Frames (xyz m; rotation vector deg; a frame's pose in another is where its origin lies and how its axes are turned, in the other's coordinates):
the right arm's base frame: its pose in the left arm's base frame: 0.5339 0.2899 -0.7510 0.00 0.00 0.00
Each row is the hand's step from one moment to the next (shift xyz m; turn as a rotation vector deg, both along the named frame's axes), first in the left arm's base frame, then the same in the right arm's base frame.
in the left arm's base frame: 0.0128 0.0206 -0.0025 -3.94 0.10 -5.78
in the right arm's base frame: 0.0128 0.0206 -0.0025 -3.94 0.10 -5.78
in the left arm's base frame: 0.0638 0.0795 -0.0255 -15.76 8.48 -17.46
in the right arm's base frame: 0.0638 0.0795 -0.0255 -15.76 8.48 -17.46
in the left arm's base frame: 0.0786 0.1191 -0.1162 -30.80 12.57 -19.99
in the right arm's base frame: 0.0786 0.1191 -0.1162 -30.80 12.57 -19.99
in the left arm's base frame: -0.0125 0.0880 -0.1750 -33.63 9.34 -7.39
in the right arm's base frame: -0.0125 0.0880 -0.1750 -33.63 9.34 -7.39
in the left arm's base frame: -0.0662 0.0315 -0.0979 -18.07 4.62 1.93
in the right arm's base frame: -0.0662 0.0315 -0.0979 -18.07 4.62 1.93
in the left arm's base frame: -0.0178 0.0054 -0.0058 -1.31 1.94 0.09
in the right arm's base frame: -0.0178 0.0054 -0.0058 -1.31 1.94 0.09
